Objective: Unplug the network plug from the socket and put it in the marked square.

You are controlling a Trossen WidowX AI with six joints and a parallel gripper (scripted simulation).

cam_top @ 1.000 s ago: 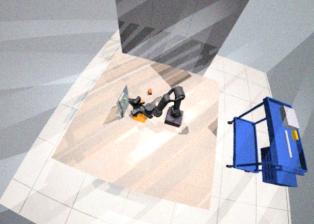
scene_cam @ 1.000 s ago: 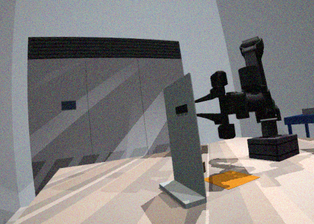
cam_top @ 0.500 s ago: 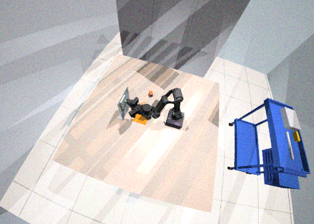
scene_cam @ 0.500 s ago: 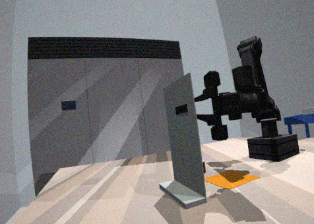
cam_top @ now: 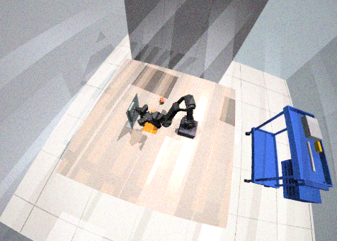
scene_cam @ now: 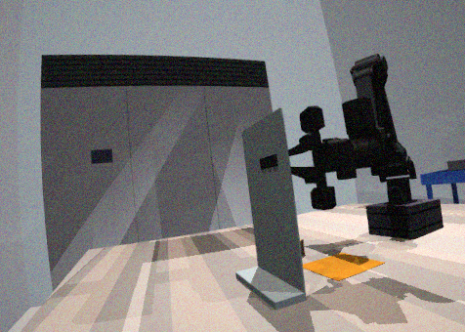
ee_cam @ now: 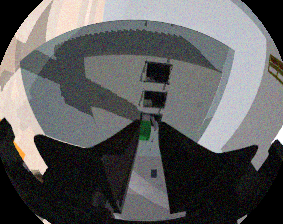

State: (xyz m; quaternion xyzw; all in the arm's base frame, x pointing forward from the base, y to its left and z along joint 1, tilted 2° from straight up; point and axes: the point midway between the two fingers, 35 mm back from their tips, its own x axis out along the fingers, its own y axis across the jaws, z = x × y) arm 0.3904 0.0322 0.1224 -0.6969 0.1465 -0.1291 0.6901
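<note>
My gripper tip is now right at the network plug. The rest, counted from my gripper tip: orange marked square 22 cm below, 12 cm behind, 1 cm to the left; then grey panel 8 cm below, 3 cm ahead, 1 cm to the left.
</note>
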